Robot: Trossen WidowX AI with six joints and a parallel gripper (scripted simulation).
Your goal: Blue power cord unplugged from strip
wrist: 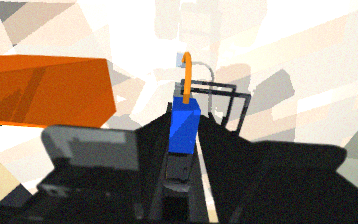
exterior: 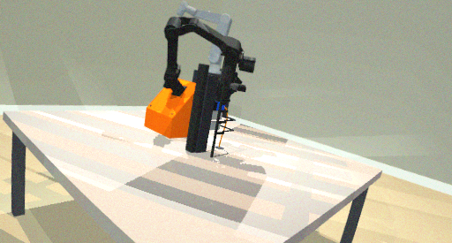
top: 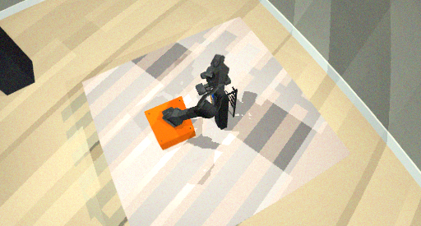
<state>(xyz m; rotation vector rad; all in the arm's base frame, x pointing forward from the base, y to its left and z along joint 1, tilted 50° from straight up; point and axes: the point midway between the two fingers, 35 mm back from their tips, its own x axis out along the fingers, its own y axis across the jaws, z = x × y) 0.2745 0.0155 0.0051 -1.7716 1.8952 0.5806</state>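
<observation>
Right now my gripper tip is 3 cm to the left of the blue plug.
</observation>
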